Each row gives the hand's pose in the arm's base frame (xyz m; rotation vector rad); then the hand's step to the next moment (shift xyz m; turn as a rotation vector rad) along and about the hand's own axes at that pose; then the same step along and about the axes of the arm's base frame.
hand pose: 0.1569 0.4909 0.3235 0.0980 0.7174 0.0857
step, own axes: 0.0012 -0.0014 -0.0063 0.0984 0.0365 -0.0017
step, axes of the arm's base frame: -0.0032 -0.0009 -0.0057 0.0711 0.0473 -0.0610
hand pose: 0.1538 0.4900 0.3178 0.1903 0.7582 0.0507
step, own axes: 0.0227 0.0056 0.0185 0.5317 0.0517 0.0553
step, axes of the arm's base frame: 0.0293 0.0053 -0.0012 0.4251 0.1030 -0.3117
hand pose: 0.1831 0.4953 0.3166 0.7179 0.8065 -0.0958
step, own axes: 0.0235 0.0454 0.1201 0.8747 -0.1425 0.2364
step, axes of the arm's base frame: 0.1072 -0.0356 0.0655 0.7130 -0.0942 -0.5693
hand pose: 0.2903 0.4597 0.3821 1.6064 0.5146 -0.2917
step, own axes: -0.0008 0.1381 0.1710 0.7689 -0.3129 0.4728
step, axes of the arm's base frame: 0.0867 -0.1742 0.1022 0.5652 -0.3375 -0.6923
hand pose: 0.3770 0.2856 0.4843 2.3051 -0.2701 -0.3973
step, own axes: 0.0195 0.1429 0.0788 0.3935 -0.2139 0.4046
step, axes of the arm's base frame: -0.0208 -0.1558 0.0481 0.2341 -0.2434 -0.5003
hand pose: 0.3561 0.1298 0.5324 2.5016 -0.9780 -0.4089
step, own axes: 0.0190 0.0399 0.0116 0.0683 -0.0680 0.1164
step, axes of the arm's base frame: -0.0141 -0.0429 0.0070 0.0392 -0.0345 -0.1418
